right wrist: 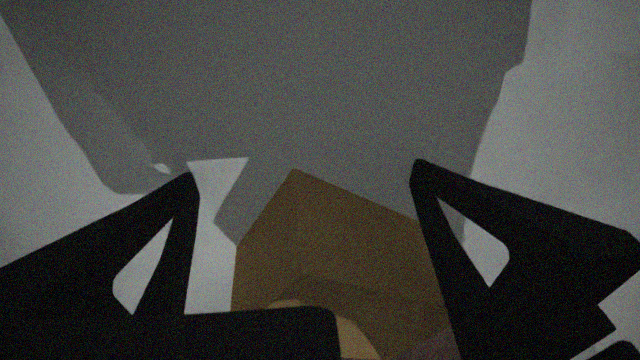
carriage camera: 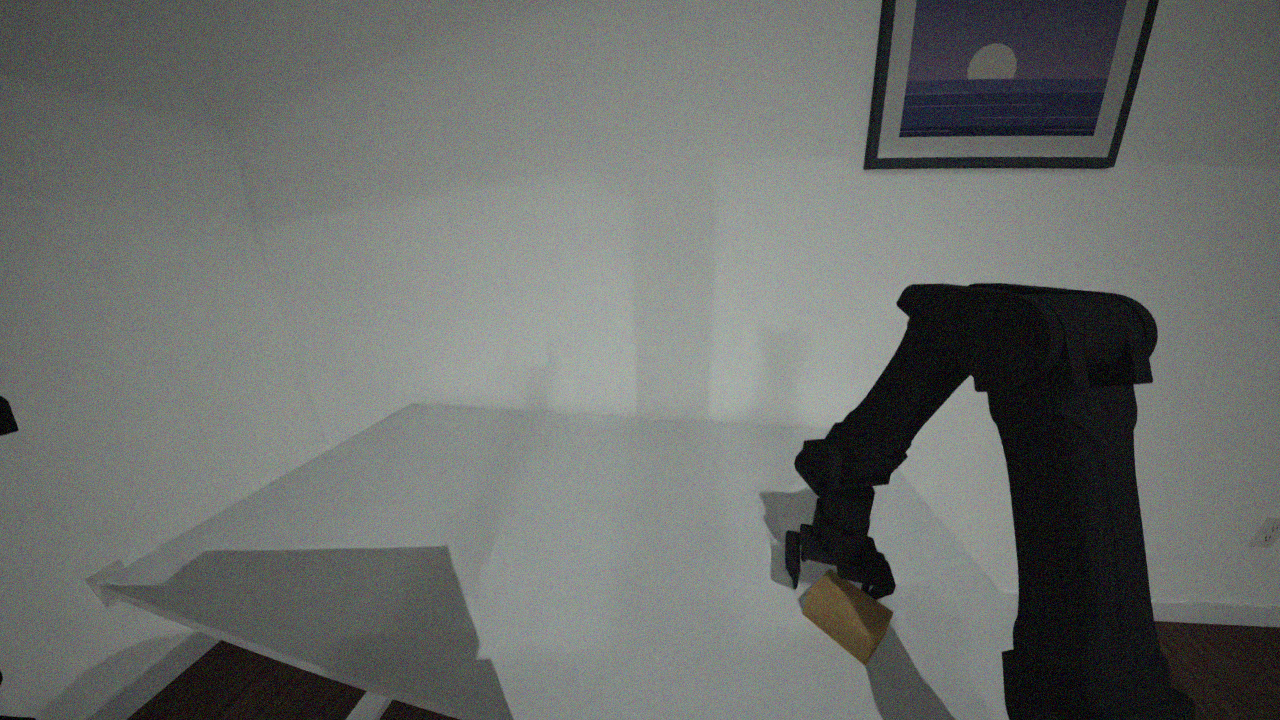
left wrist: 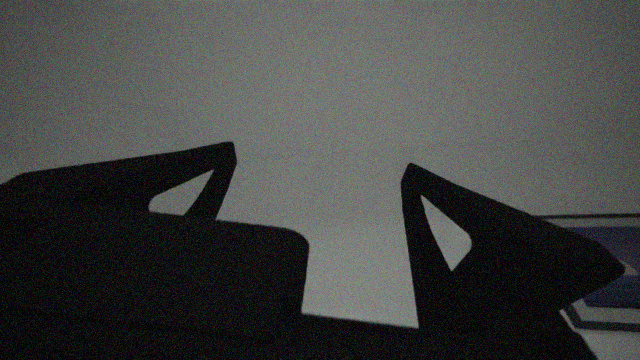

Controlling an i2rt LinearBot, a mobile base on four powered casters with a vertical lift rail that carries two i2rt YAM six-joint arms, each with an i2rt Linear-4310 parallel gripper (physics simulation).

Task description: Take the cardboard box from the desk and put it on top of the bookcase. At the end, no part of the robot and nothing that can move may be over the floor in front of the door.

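Frame: origin at the left arm's base, x left, y back, z up, level; centimetres.
Seen in the pictures: left gripper, between the fingertips: [left wrist: 319,162]; right gripper, between the fingertips: [right wrist: 306,177].
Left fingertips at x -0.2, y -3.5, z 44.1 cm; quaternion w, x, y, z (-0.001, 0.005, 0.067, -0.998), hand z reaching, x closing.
Note:
A point is followed by its place in that frame.
The cardboard box [carriage camera: 845,616] @(z -5.1, x -60.5, y -21.5 cm) [right wrist: 325,240] @(z -6.6, x -63.1, y -27.9 cm) is small and brown. It sits on the white desk [carriage camera: 608,573] @(z -10.1, x -28.5, y -35.6 cm) near its right side, turned at an angle. My right gripper [carriage camera: 836,582] @(z -10.0, x -62.8, y -28.1 cm) [right wrist: 306,177] @(z -10.0, x -62.8, y -28.1 cm) is open and points down at the box. In the right wrist view the box shows between and below the fingers, close to the right finger; whether they touch is unclear. My left gripper [left wrist: 319,162] @(z 44.1, x -0.2, y -3.5 cm) is open and empty, facing the wall, away from the desk. The bookcase and the door do not show in these views.
A framed seascape picture [carriage camera: 1000,163] @(z 59.7, x -121.3, y -70.0 cm) hangs on the wall [carriage camera: 447,295] @(z 28.4, x 24.0, y -109.2 cm) behind the desk. It also shows partly in the left wrist view [left wrist: 610,325] @(z 60.0, x -101.5, y -75.0 cm). Dark wooden floor [carriage camera: 1226,667] @(z -82.1, x -217.1, y -31.4 cm) shows at the lower right and below the desk's left edge. Arm shadows fall across the desk.

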